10 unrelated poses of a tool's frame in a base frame.
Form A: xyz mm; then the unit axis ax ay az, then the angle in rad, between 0 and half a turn.
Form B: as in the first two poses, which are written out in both.
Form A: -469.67 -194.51 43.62 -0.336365 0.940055 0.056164 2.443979
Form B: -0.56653 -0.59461 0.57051; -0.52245 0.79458 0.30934; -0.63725 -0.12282 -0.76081; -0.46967 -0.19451 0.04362
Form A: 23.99 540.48 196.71 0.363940 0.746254 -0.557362 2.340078
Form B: -0.47103 0.86093 0.19217; 0.06010 0.24866 -0.96672; -0.88007 -0.44381 -0.16887; 0.02399 0.54048 0.19671
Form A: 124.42 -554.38 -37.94 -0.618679 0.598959 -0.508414 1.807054
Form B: 0.23829 0.03699 0.97049; -0.95159 0.20866 0.22570; -0.19415 -0.97729 0.08492; 0.12442 -0.55438 -0.03794
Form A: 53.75 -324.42 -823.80 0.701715 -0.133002 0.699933 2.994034
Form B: -0.00968 -0.28855 0.95742; -0.08274 -0.95395 -0.28834; 0.99652 -0.08200 -0.01464; 0.05375 -0.32442 -0.82380
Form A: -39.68 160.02 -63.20 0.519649 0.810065 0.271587 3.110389
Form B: -0.45957 0.83322 0.30746; 0.85017 0.31258 0.42369; 0.25692 0.45611 -0.85203; -0.03968 0.16002 -0.06320
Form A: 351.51 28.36 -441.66 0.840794 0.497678 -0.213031 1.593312
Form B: 0.70034 0.64084 0.31440; 0.21489 0.23075 -0.94899; -0.68070 0.73217 0.02389; 0.35151 0.02836 -0.44166
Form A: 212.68 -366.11 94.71 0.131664 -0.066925 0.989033 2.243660
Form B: -0.59509 -0.78777 0.15904; 0.75916 -0.61596 -0.21041; 0.26371 -0.00448 0.96459; 0.21268 -0.36611 0.09471
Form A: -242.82 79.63 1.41 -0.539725 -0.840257 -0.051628 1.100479
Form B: 0.61246 0.29401 -0.73379; 0.20197 0.83925 0.50485; 0.76426 -0.45740 0.45463; -0.24282 0.07963 0.00141
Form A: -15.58 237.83 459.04 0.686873 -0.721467 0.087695 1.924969
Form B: 0.28861 -0.74967 -0.59556; -0.58517 0.35422 -0.72945; 0.75781 0.55903 -0.33646; -0.01558 0.23783 0.45904
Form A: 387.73 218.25 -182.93 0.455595 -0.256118 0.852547 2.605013
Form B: -0.47350 -0.65279 0.59132; 0.21885 -0.73749 -0.63892; 0.85317 -0.17312 0.49206; 0.38773 0.21825 -0.18293
